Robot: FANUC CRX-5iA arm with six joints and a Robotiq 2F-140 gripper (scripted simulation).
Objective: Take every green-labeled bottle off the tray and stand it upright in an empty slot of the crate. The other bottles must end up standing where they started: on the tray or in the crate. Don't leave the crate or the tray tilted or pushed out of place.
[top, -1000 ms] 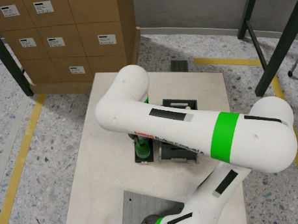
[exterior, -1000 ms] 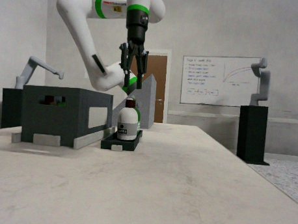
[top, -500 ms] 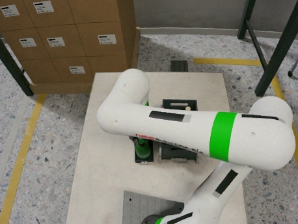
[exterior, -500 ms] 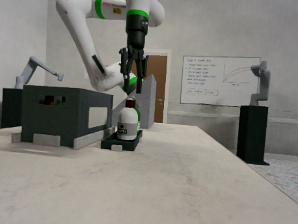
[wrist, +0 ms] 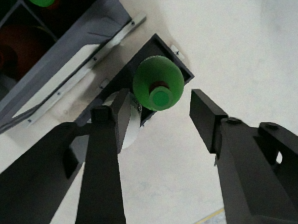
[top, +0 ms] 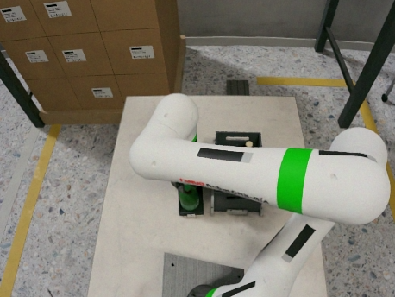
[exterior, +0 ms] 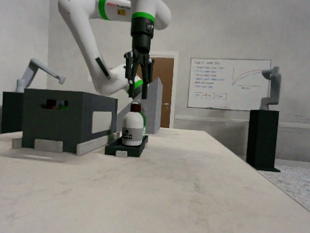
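Right now my hand is 9 cm short of the white-labeled bottle and 13 cm above it. The rest, counted from my hand: dark crate (9 cm ahead, 20 cm to the right, 13 cm below); then dark tray (9 cm ahead, 20 cm below).
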